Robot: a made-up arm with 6 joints. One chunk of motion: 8 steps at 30 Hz.
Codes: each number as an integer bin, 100 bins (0 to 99) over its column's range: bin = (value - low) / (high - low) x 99, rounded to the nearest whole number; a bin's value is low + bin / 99 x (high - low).
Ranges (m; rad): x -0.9..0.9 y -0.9..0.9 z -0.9..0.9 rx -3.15..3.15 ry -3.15..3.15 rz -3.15..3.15
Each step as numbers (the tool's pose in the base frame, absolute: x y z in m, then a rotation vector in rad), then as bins.
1 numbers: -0.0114 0.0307 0.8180 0.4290 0.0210 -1.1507
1 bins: 49 51 94 56 50 31
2 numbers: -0.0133 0.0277 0.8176 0.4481 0.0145 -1.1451
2 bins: 49 51 94 57 50 32
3 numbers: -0.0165 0.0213 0.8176 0.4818 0.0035 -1.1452
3 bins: 49 51 94 57 50 32
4 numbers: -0.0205 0.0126 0.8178 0.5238 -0.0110 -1.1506
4 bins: 48 50 94 58 49 31
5 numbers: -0.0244 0.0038 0.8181 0.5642 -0.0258 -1.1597
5 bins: 48 50 94 58 49 31
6 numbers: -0.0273 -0.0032 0.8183 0.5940 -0.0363 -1.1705
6 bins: 48 49 95 59 49 31
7 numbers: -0.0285 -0.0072 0.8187 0.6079 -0.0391 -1.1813
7 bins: 48 49 95 59 49 31
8 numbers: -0.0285 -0.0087 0.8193 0.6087 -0.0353 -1.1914
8 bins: 48 49 95 59 49 31
